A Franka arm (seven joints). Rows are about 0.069 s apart.
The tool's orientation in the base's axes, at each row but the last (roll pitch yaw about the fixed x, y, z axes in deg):
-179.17 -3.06 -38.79
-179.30 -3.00 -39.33
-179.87 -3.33 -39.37
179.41 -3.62 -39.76
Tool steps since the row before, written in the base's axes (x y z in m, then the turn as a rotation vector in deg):
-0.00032 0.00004 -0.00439 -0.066 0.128 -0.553
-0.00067 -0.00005 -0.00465 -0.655 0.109 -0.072
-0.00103 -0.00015 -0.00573 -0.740 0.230 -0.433
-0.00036 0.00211 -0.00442 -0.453 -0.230 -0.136
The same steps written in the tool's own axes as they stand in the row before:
-0.00051 0.00023 0.00437 -0.161 -0.051 0.546
-0.00073 0.00052 0.00461 -0.579 0.331 0.038
-0.00103 0.00078 0.00568 -0.742 0.292 0.390
-0.00190 -0.00144 0.00429 -0.209 0.465 0.128

